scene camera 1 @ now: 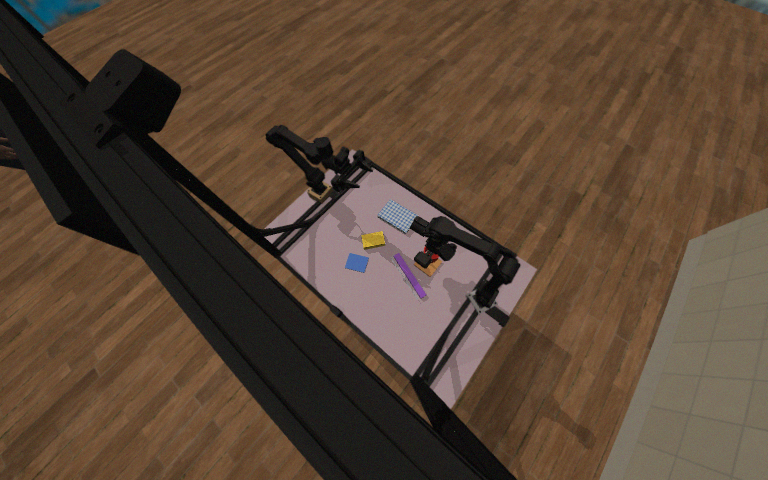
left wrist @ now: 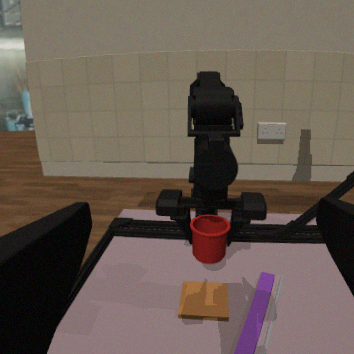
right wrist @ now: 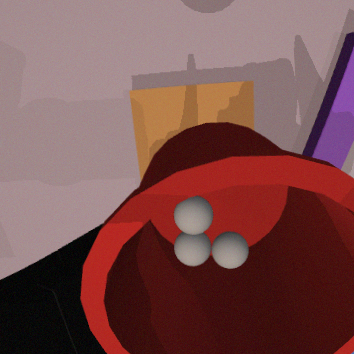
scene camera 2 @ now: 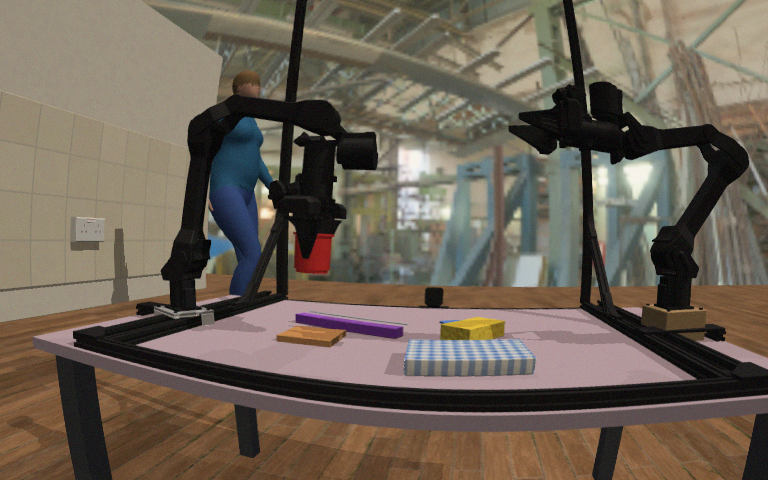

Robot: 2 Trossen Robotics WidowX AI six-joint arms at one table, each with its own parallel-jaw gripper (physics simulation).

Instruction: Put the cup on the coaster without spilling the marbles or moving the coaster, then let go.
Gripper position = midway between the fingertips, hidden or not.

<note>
In view: the left gripper [scene camera 2: 513, 122], the right gripper [scene camera 2: 312, 258] and an orange-brown coaster [scene camera 2: 323, 337].
The orange-brown coaster is seen too in the left wrist view [left wrist: 198, 300] and in the right wrist view [right wrist: 159, 113]. The left gripper is seen too in scene camera 1 [scene camera 1: 366, 178] and in the left wrist view [left wrist: 205, 211]. The right gripper is seen too in the left wrist view [left wrist: 209, 243].
</note>
